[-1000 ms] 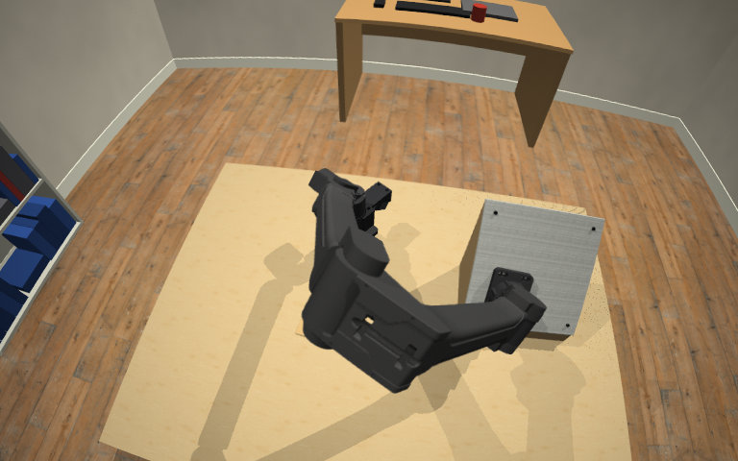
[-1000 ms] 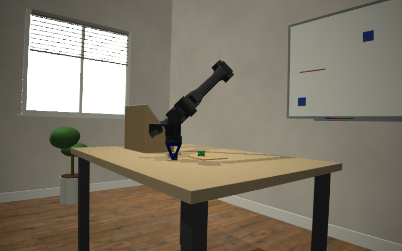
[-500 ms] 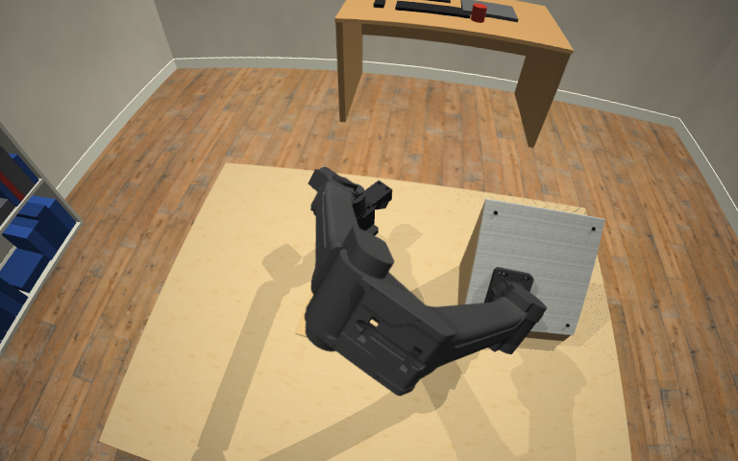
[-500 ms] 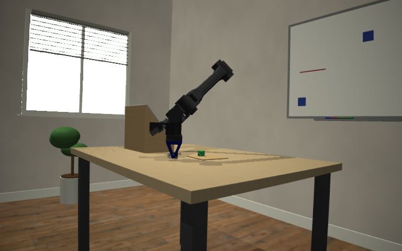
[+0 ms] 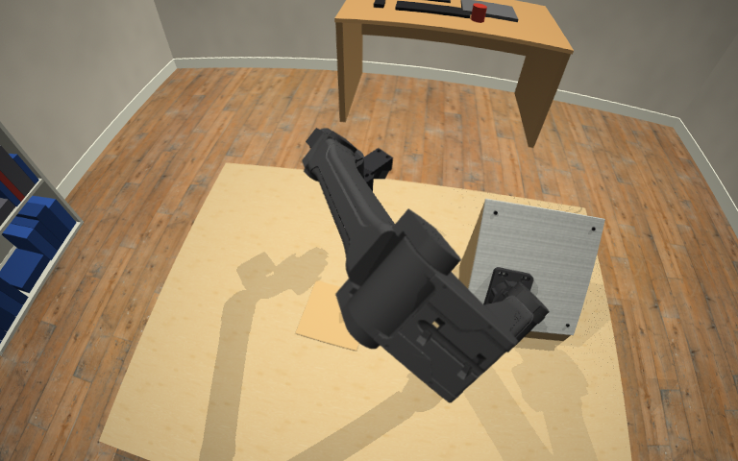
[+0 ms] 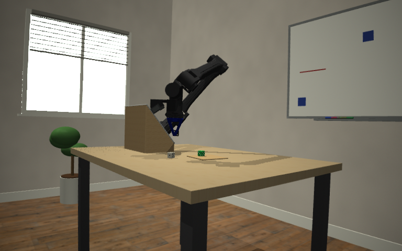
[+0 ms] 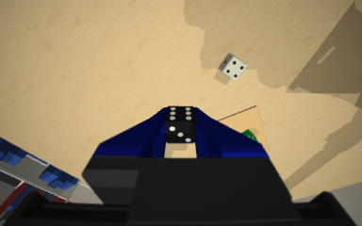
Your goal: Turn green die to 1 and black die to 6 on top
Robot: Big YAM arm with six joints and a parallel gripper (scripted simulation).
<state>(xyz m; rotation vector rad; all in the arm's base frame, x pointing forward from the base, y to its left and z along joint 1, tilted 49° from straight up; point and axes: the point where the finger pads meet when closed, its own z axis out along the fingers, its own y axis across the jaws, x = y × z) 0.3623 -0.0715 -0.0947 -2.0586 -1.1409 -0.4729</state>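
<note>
The white die is 100 mm below my hand, 70 mm behind it and 20 mm to the left of it. Also, from my hand: black die: right at my hand; tan mat: 180 mm to the left, 110 mm below, 10 mm behind; green die: 180 mm to the left, 100 mm below, 40 mm behind.
</note>
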